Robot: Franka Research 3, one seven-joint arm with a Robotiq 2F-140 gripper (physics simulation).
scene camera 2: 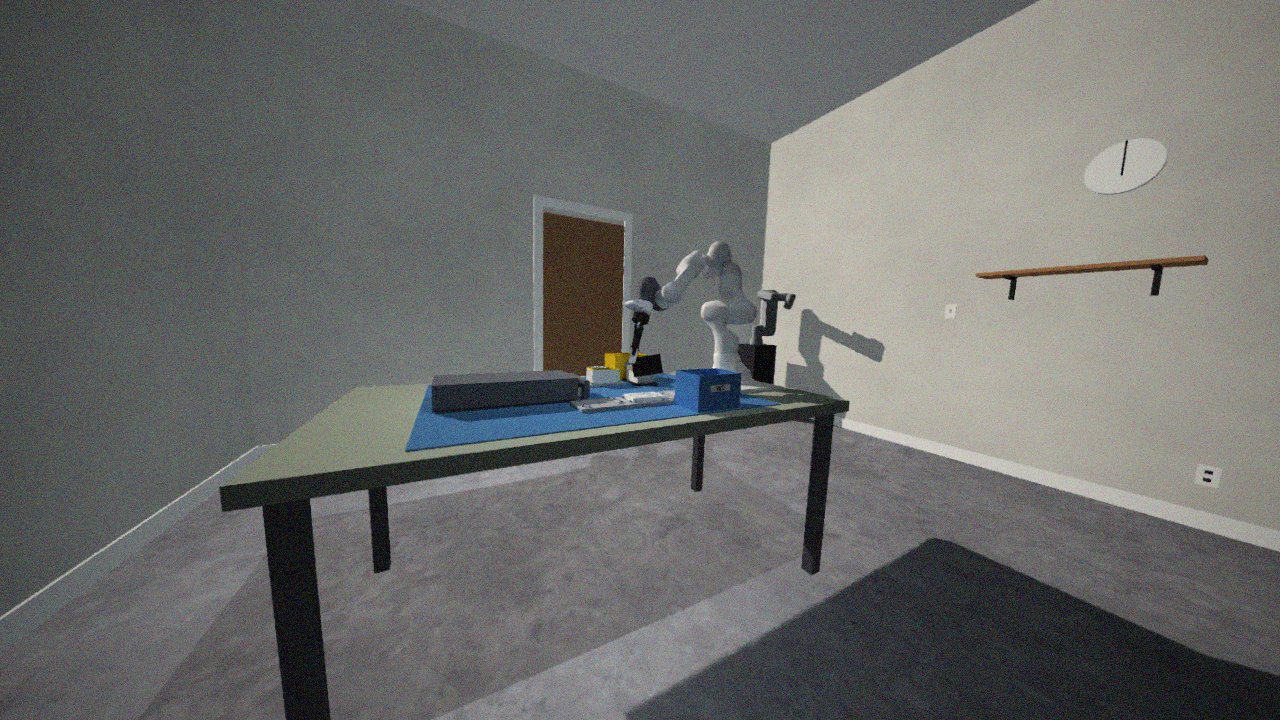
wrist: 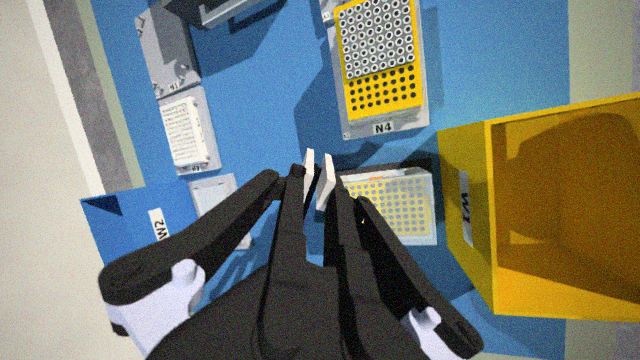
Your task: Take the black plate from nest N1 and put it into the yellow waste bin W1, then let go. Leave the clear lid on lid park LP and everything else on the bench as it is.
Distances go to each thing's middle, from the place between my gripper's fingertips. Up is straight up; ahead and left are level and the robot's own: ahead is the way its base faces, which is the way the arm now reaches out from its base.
My hand is 300 mm to the right of the white plate (wrist: 181, 120), 80 mm short of it and 80 mm above it.
